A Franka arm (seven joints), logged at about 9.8 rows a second.
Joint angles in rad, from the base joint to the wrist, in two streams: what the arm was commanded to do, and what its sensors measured. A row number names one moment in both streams.
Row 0, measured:
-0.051 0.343 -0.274 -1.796 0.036 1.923 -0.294
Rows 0 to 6, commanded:
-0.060 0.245 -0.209 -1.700 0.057 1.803 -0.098
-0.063 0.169 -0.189 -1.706 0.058 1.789 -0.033
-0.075 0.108 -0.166 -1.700 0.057 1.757 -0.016
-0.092 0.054 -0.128 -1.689 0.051 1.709 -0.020
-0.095 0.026 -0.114 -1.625 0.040 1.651 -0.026
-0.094 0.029 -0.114 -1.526 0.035 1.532 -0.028
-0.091 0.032 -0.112 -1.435 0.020 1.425 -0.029
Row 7, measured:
-0.070 0.017 -0.135 -1.545 0.036 1.529 -0.040
